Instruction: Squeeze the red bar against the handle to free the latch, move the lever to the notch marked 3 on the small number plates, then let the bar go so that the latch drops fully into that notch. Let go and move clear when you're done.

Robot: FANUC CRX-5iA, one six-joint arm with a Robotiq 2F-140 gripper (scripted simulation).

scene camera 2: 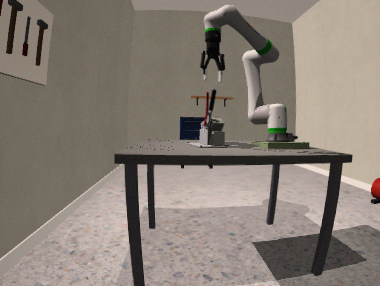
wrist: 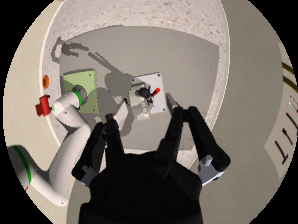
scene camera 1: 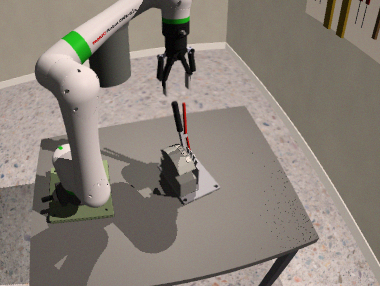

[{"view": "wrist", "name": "my gripper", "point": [145, 102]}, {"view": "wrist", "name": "grey housing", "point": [141, 108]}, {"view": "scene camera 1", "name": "my gripper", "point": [176, 91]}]
